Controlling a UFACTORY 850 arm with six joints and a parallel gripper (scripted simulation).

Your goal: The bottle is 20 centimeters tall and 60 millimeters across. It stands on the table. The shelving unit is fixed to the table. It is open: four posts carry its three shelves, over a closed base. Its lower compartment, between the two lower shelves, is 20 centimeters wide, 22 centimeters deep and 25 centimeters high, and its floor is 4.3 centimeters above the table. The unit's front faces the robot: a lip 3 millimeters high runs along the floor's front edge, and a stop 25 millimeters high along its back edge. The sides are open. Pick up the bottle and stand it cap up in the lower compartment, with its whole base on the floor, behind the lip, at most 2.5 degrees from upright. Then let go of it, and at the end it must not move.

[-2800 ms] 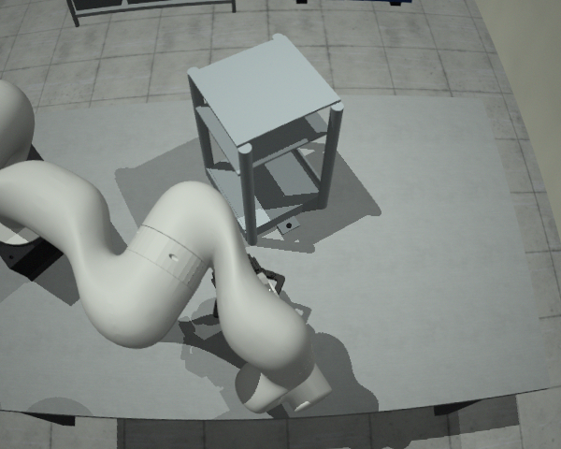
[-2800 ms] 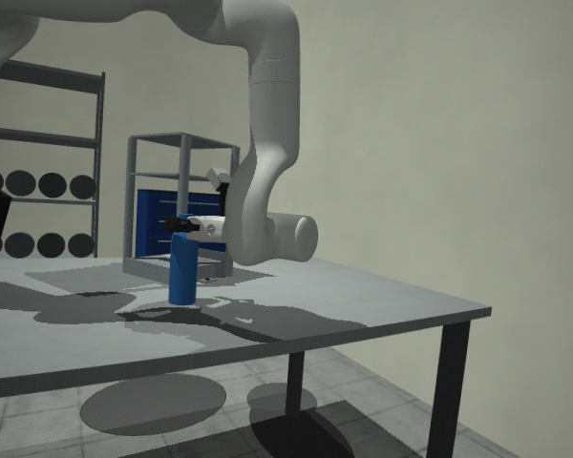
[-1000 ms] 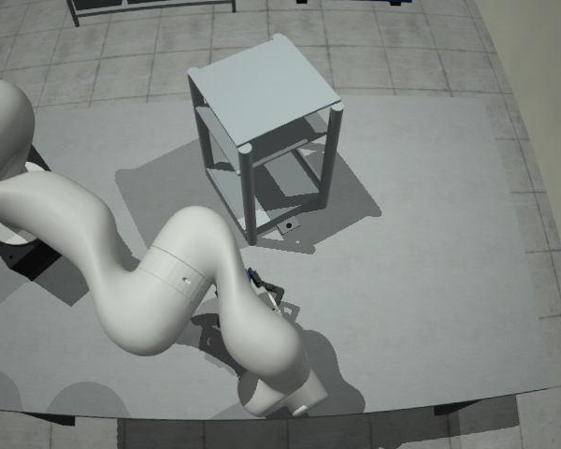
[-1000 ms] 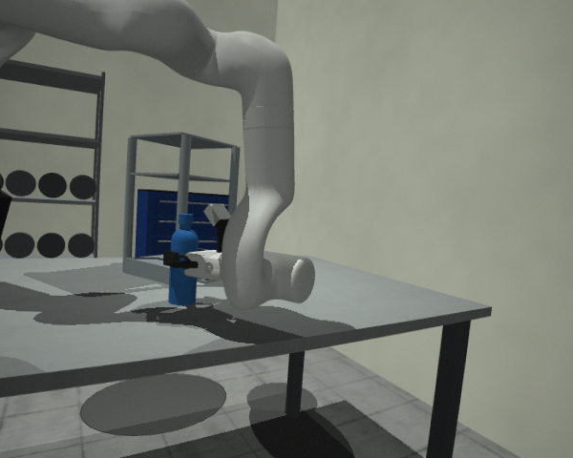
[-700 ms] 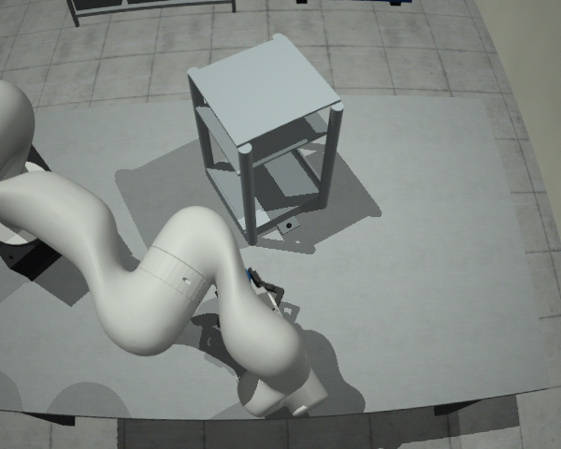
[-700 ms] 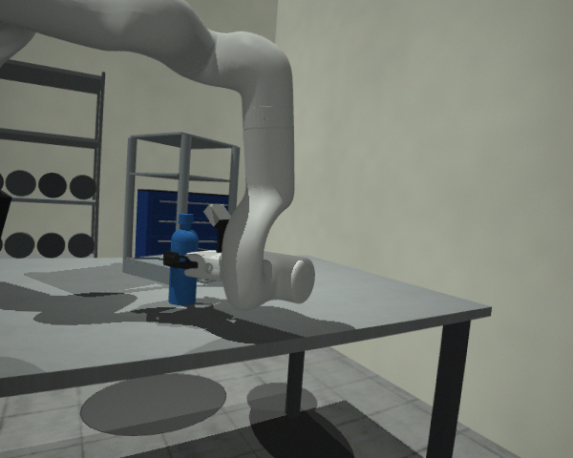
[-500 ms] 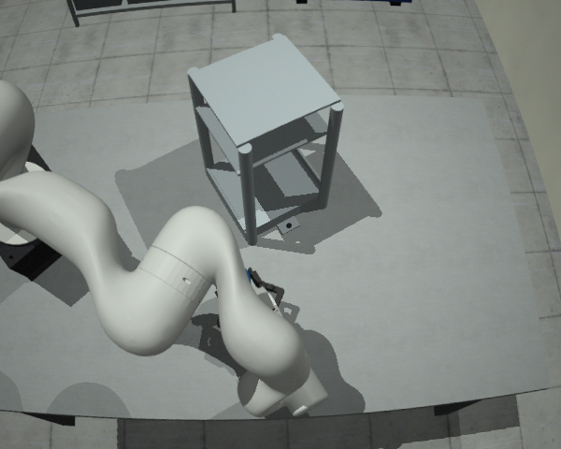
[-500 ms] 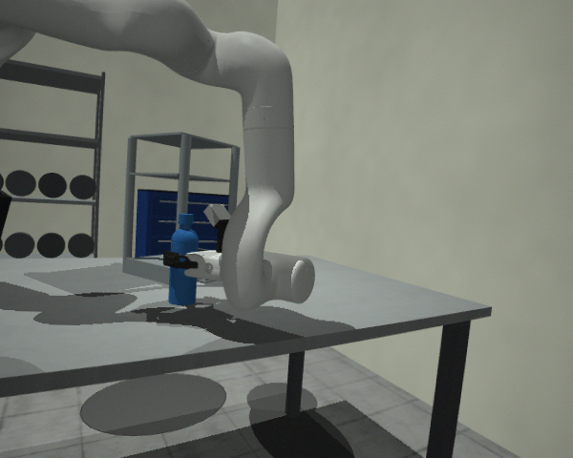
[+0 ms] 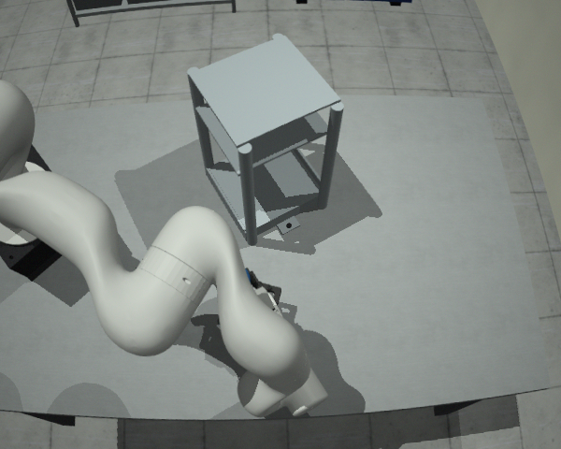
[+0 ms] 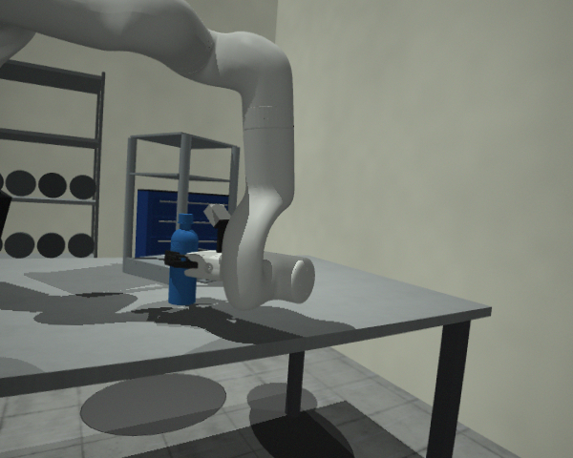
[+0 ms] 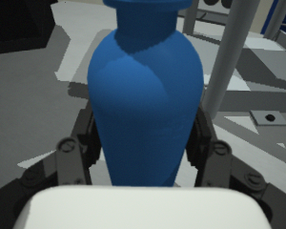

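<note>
Right now my hand is 30 mm below the blue bottle. The rest, counted from my hand: grey shelving unit: 120 mm ahead, 280 mm to the left, 100 mm above.
</note>
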